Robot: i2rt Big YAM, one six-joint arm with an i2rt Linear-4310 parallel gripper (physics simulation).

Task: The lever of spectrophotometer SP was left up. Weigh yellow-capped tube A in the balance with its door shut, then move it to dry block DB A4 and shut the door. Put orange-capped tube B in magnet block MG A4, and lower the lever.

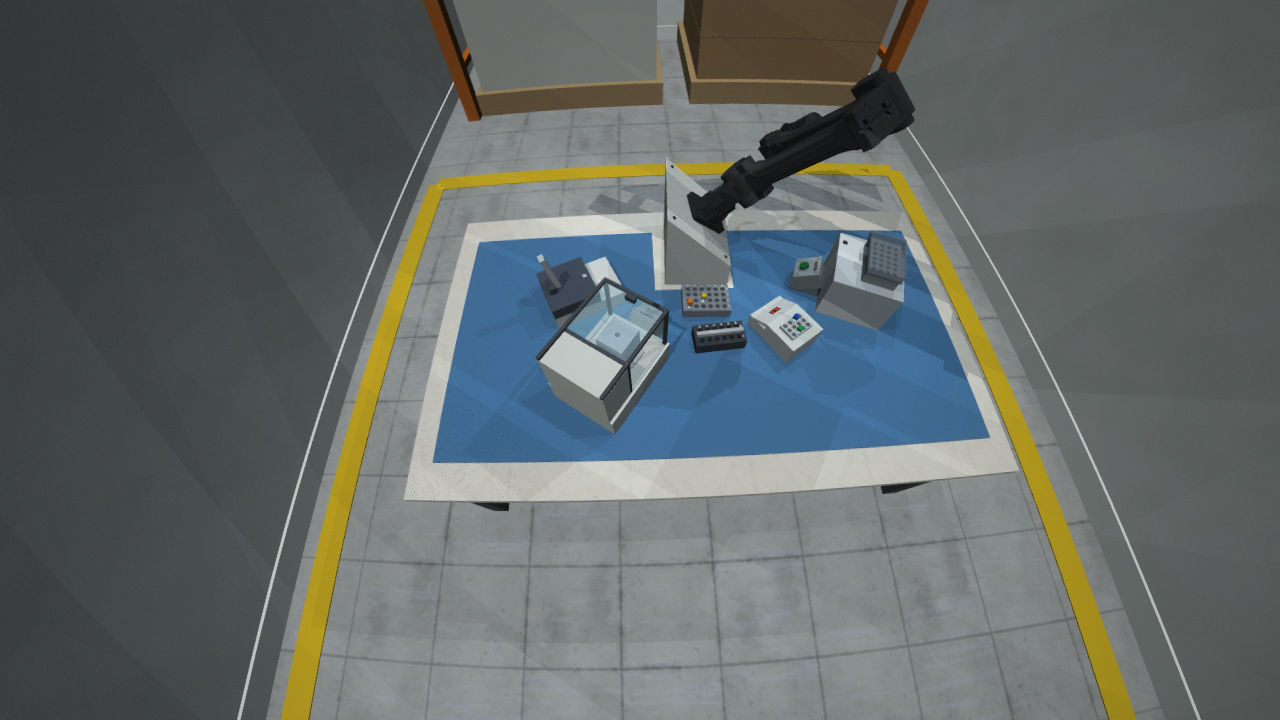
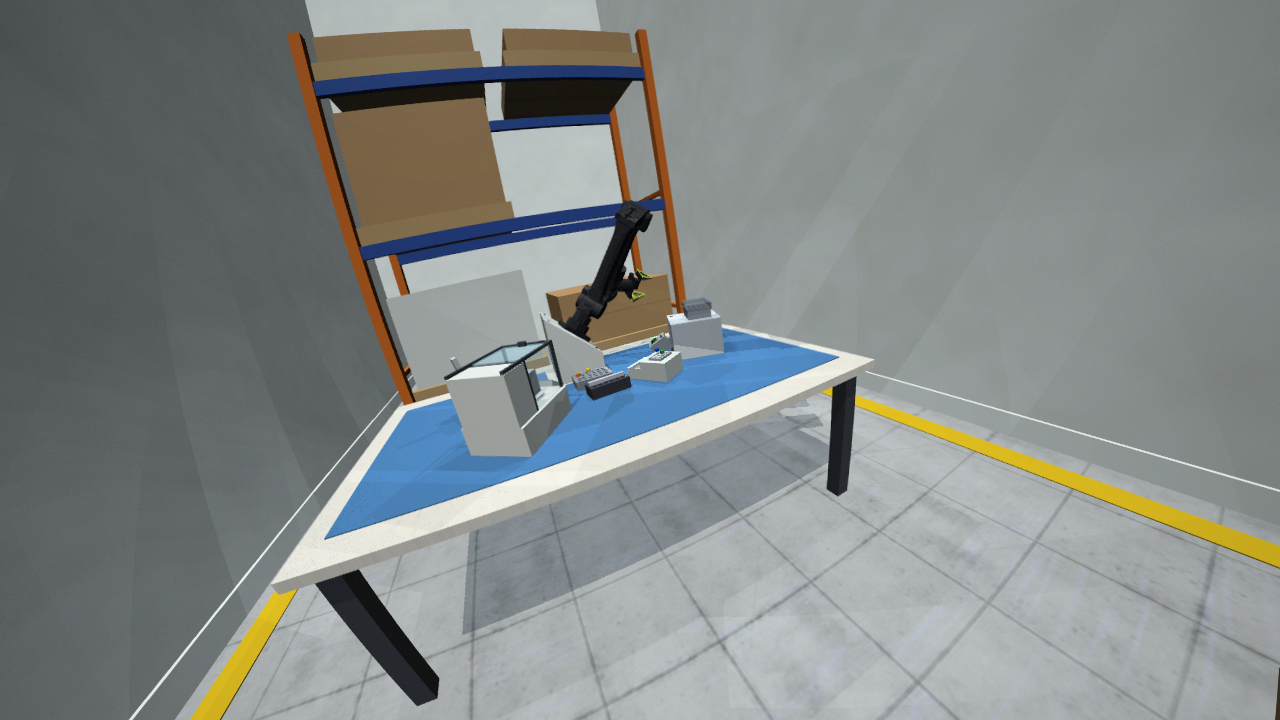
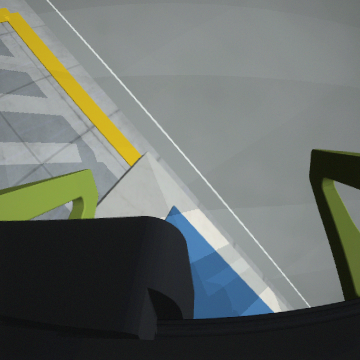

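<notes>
Yellow-capped tube A (image 1: 703,294) and orange-capped tube B (image 1: 689,301) stand in the grey rack (image 1: 721,309) in front of the arm's mount. The black magnet block (image 1: 718,337) (image 2: 608,385) is just in front of that rack. The glass-topped balance (image 1: 581,364) (image 2: 487,414) stands to the left; its side looks partly open, but the door's exact position is hard to tell. Behind it, the dark spectrophotometer (image 1: 572,284) has its lever (image 1: 547,271) up. A white block unit (image 1: 776,336) (image 2: 658,368) with blue and green caps is to the right. My gripper (image 2: 640,285) (image 3: 200,172) is open and empty, high above the table.
A large white unit (image 1: 859,300) (image 2: 696,334) with a grey block on top stands at the right, beside a small green-button box (image 1: 805,273). A slanted white panel (image 1: 693,255) rises behind the rack. Storage shelving (image 2: 657,134) stands behind the table (image 1: 716,476).
</notes>
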